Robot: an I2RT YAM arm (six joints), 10 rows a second.
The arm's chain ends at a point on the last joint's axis. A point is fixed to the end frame.
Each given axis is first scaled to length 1.
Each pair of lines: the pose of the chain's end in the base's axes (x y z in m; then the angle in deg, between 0 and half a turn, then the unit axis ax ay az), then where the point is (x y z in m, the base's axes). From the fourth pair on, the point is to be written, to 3 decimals.
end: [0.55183, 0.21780, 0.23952, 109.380, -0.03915, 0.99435, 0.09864]
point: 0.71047 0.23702 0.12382
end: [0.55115, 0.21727, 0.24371, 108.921, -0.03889, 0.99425, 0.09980]
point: 0.71070 0.23672 0.12932
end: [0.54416, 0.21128, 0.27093, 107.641, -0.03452, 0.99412, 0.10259]
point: 0.70625 0.23085 0.16018
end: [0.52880, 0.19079, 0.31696, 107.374, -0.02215, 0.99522, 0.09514]
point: 0.692 0.207 0.207
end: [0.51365, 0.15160, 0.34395, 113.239, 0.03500, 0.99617, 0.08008]
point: 0.664 0.159 0.217
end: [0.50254, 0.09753, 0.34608, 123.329, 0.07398, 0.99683, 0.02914]
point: 0.627 0.088 0.194
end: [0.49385, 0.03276, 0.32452, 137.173, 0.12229, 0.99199, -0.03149]
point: 0.575 0.003 0.147
